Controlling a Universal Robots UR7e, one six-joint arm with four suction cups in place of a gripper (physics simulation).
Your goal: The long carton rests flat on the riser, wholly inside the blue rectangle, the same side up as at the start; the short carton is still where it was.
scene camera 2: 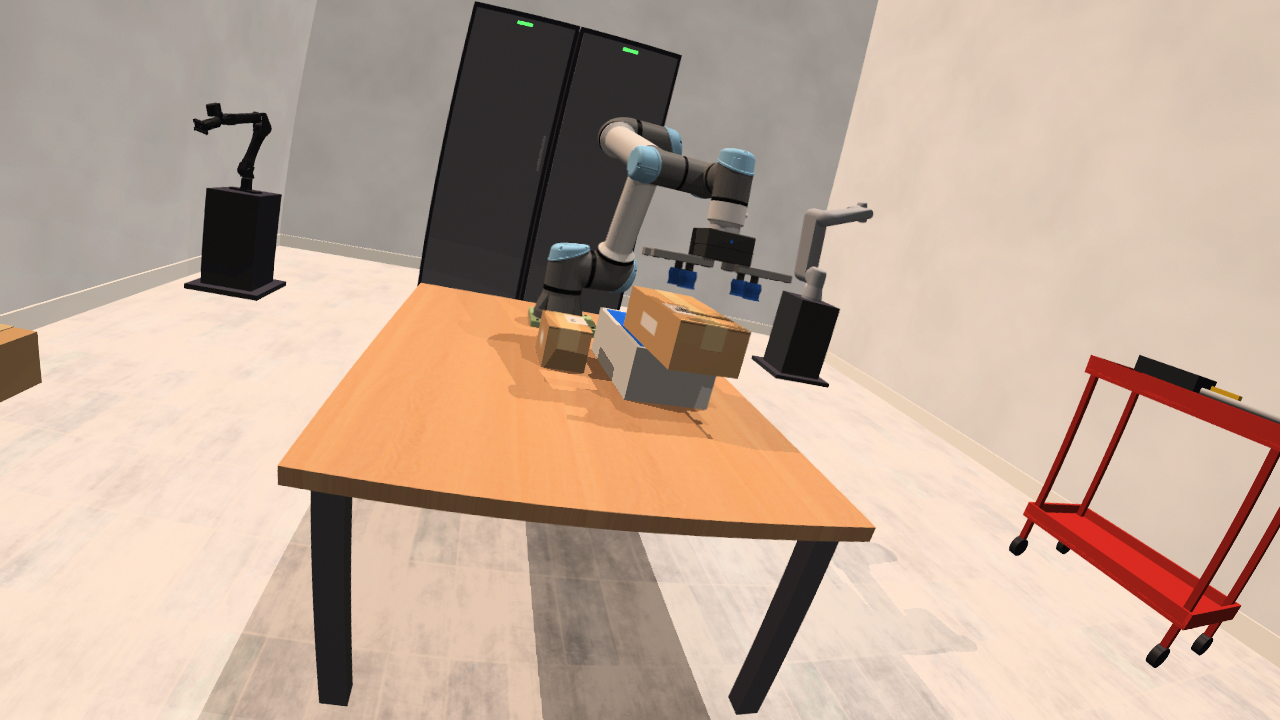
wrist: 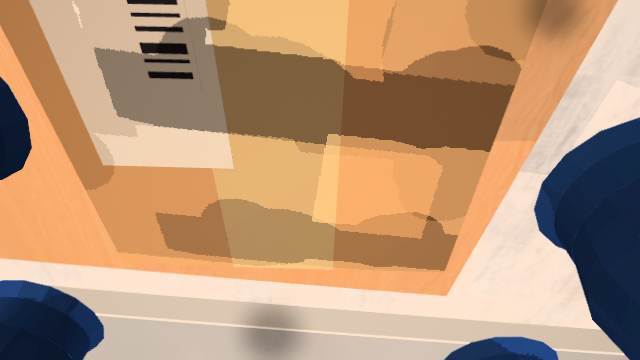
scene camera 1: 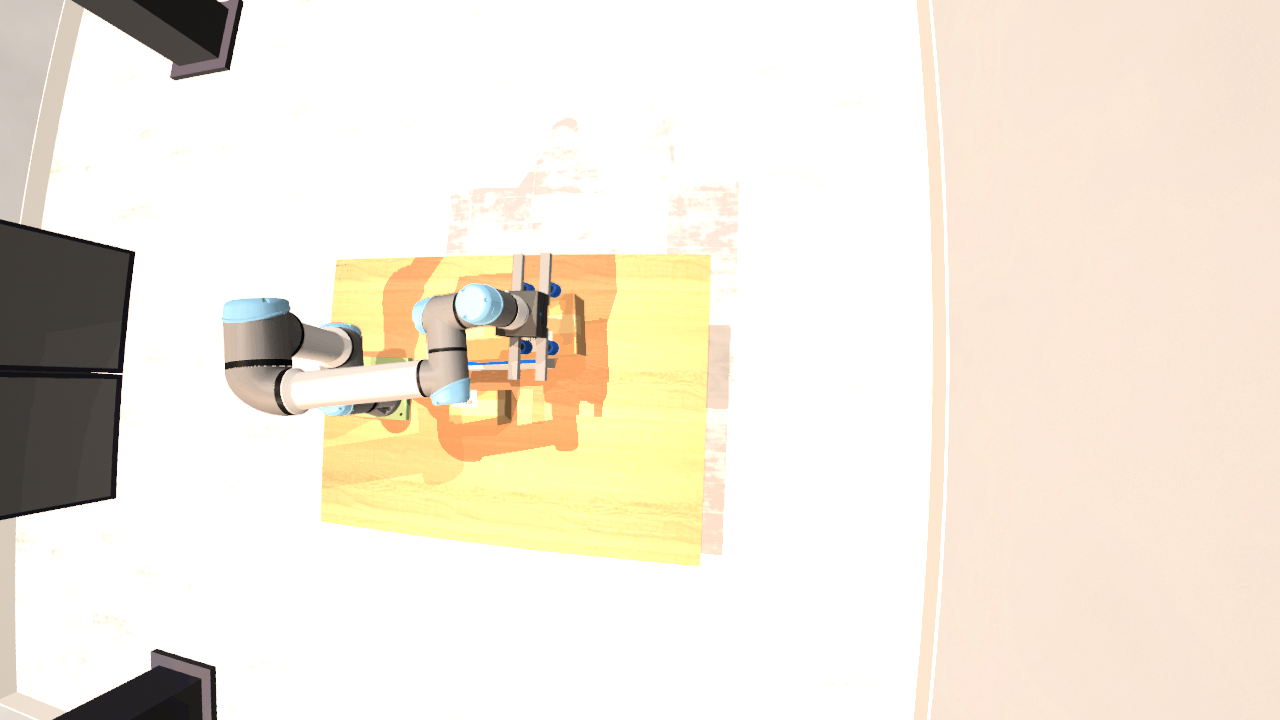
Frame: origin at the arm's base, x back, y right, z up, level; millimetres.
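Where they show: end effector, tool point: (scene camera 2: 712, 291) (wrist: 279, 269).
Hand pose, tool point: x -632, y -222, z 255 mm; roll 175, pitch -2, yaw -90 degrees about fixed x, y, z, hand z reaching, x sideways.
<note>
Things, the pixels of their centre, and the offset from my tool point. Level surfaces: height alone.
- long carton, body centre: (scene camera 2: 681, 328) (scene camera 1: 524, 330) dx +82, dy +16, dz -104 mm
- grey riser, body centre: (scene camera 2: 649, 354) dx +234, dy +27, dz -214 mm
- short carton, body centre: (scene camera 2: 562, 340) (scene camera 1: 481, 406) dx +259, dy +241, dz -224 mm
- wooden table, its level: dz -274 mm
The long carton (scene camera 1: 579, 326) (scene camera 2: 707, 344) (wrist: 280, 150) lies on the grey riser (scene camera 2: 664, 386), label side up. Its near end hangs out past the riser and beyond the blue rectangle. Part of the blue rectangle (scene camera 1: 501, 364) (scene camera 2: 623, 324) shows beside the carton; the arm and carton hide the rest. The short carton (scene camera 1: 478, 407) (scene camera 2: 563, 342) stands on the table beside the riser. My gripper (scene camera 1: 539, 317) (scene camera 2: 713, 282) (wrist: 300, 235) is open, its four blue cups above the long carton, apart from it and holding nothing. The wrist view shows the carton's barcode label and tape below the cups.
The wooden table (scene camera 1: 626, 483) (scene camera 2: 465, 447) bears the riser, both cartons and the arm base. Dark cabinets (scene camera 2: 501, 134) stand behind the arm. A red cart (scene camera 2: 1109, 388) stands at the right, and two pedestals (scene camera 2: 239, 237) (scene camera 2: 799, 340) with arms stand farther back.
</note>
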